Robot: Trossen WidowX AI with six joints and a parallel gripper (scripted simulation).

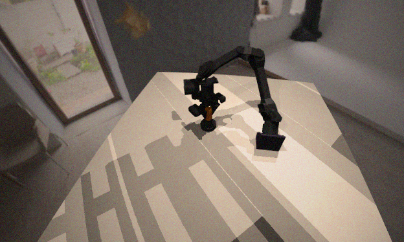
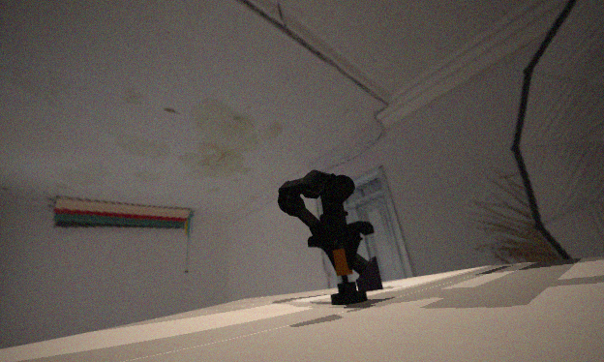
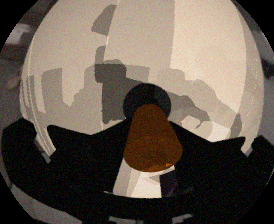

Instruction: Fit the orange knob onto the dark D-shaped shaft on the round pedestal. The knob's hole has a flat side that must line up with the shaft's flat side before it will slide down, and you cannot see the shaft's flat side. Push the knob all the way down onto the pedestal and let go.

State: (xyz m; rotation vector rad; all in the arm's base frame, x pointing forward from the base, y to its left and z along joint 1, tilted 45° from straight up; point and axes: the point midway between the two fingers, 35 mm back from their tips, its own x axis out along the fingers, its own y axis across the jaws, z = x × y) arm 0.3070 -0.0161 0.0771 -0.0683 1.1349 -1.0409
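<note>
Now: the orange knob 20 mm above my gripper tip. Round my gripper tip: round dark pedestal (40 mm below).
</note>
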